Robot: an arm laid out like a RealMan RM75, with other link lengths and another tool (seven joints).
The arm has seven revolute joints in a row. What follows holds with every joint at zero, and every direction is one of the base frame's. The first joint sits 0.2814 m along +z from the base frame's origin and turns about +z. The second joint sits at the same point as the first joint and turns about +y. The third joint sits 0.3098 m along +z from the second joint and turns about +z. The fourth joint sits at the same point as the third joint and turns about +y. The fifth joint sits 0.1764 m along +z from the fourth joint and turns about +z. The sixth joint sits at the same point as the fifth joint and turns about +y. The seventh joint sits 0.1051 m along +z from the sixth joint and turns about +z. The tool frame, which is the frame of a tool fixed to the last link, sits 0.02 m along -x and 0.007 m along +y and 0.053 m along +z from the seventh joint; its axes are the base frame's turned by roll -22.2, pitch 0 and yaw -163.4 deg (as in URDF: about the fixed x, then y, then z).
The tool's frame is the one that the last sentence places.
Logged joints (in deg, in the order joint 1, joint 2, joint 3, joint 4, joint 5, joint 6, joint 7), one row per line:
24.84, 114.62, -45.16, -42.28, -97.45, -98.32, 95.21
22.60, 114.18, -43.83, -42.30, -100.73, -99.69, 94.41
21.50, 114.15, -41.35, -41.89, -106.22, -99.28, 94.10
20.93, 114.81, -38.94, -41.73, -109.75, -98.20, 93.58
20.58, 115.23, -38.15, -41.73, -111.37, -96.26, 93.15
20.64, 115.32, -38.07, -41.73, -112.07, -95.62, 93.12
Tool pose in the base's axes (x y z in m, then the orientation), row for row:
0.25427, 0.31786, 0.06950, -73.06, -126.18, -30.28
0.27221, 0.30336, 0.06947, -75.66, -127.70, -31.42
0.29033, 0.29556, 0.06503, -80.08, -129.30, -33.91
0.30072, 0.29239, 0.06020, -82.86, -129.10, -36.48
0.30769, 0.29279, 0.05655, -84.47, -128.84, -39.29
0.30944, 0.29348, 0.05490, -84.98, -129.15, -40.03
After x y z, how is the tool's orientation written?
As a rotation vector, in degrees.
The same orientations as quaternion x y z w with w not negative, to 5 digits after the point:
-0.47267, -0.81634, -0.19590, 0.26794
-0.48357, -0.81618, -0.20082, 0.24429
-0.50252, -0.81138, -0.21279, 0.20941
-0.51555, -0.80326, -0.22698, 0.19354
-0.52238, -0.79677, -0.24298, 0.18230
-0.52380, -0.79605, -0.24674, 0.17624

